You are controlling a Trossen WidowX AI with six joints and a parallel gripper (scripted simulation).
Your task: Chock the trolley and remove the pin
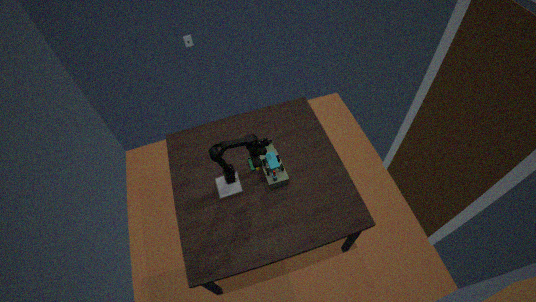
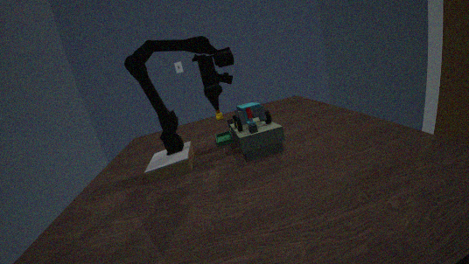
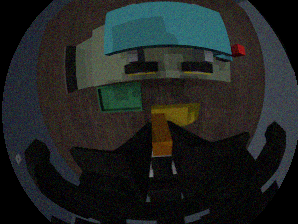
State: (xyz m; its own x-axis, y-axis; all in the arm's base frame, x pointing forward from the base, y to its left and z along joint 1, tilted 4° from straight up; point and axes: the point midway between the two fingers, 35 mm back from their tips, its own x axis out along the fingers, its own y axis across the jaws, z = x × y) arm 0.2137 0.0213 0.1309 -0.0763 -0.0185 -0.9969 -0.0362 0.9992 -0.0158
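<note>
Right now my gripper tip is 130 mm to the left of the red-headed stop pin, 100 mm short of it and 30 mm above it. The rest, counted from my gripper tip: grey-green ramp block (120 mm below, 120 mm ahead, 20 mm to the right); trolley (120 mm ahead, 50 mm below, 20 mm to the right); yellow chock (20 mm to the right, 10 mm below).
</note>
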